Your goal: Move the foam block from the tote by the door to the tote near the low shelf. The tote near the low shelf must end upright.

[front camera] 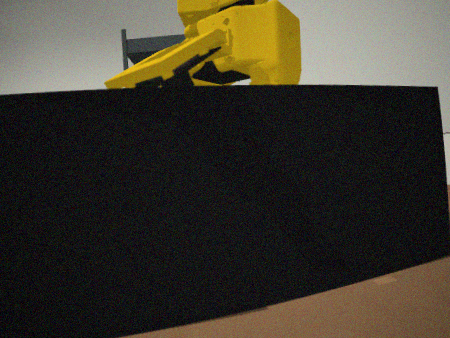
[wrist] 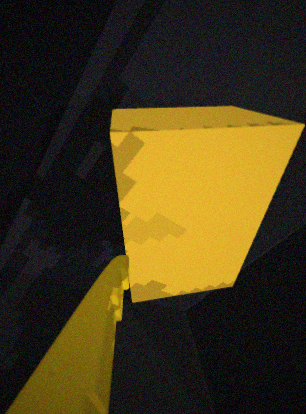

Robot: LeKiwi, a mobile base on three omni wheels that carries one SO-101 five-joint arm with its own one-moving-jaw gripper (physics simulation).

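Places are measured from the arm's base along level axes (x ahead, y right, z down), in metres.
Pixels of known places: hand, its tool point: (front camera: 254, 174) (wrist: 128, 267).
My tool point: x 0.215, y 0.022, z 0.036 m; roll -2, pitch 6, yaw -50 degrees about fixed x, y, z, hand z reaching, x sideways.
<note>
Ahead of a thing's pixels: the offset from my tool point to its top centre. Level surfaces: height alone.
The yellow foam block {dy -0.022, dx +0.018, dz +0.010 m} (wrist: 190, 200) lies inside a dark tote {dy -0.057, dx +0.041, dz -0.042 m} (front camera: 225, 200) (wrist: 240, 65), on its floor. The tote's near wall fills most of the front camera view and hides the block there. My gripper (front camera: 200, 75) is open and empty, with its lower part behind the tote's top edge in the front camera view. In the wrist view one notched yellow jaw (wrist: 90, 340) shows at the lower left, its tip close to the block's lower left edge; the other jaw is out of the picture. The tote near the low shelf cannot be made out.
A dark grey frame-like object (front camera: 124, 50) rises behind the tote's top edge, left of the arm. Brown floor {dz +0.058 m} (front camera: 350, 310) shows below the tote and a pale wall (front camera: 375, 45) stands behind it. The tote's right edge is near the right of the front view.
</note>
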